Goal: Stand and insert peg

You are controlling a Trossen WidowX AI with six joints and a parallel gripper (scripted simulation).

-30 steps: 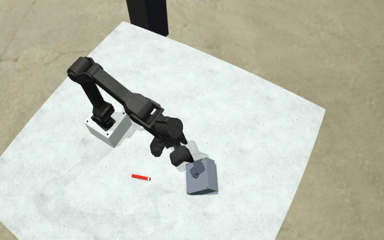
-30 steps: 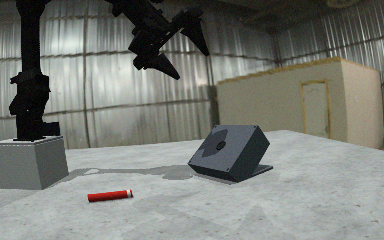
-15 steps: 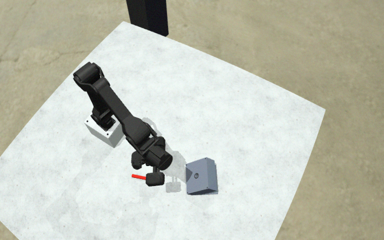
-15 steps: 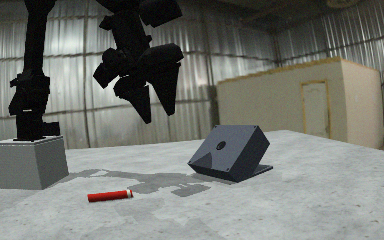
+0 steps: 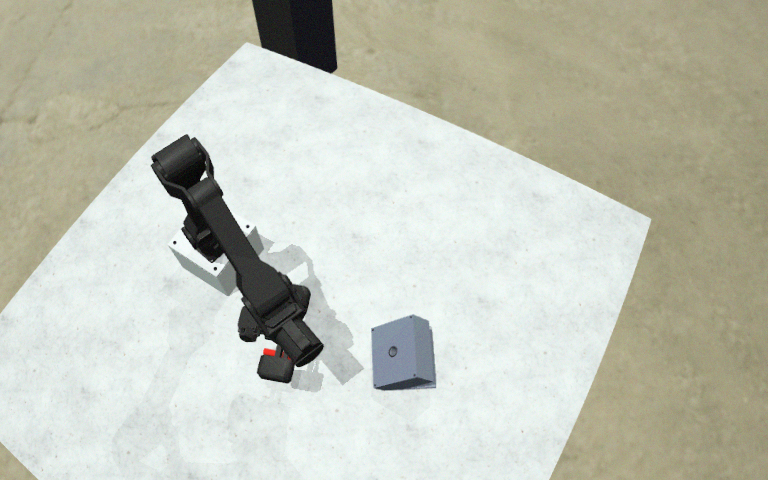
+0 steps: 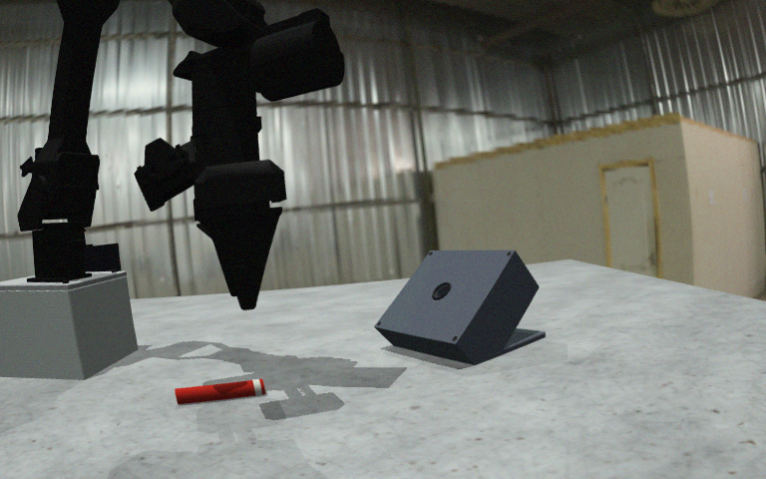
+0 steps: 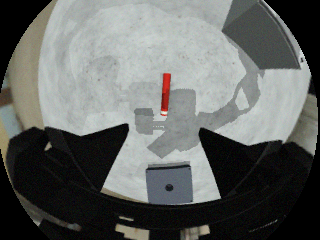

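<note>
My gripper tip is now 1 cm past the red peg, 1 cm to the left of it and 8 cm above it. From my gripper tip the other things lie so: grey sloped panel (17 cm ahead, 13 cm to the left, 4 cm below); thin foot plate (19 cm ahead, 15 cm to the left, 8 cm below).
</note>
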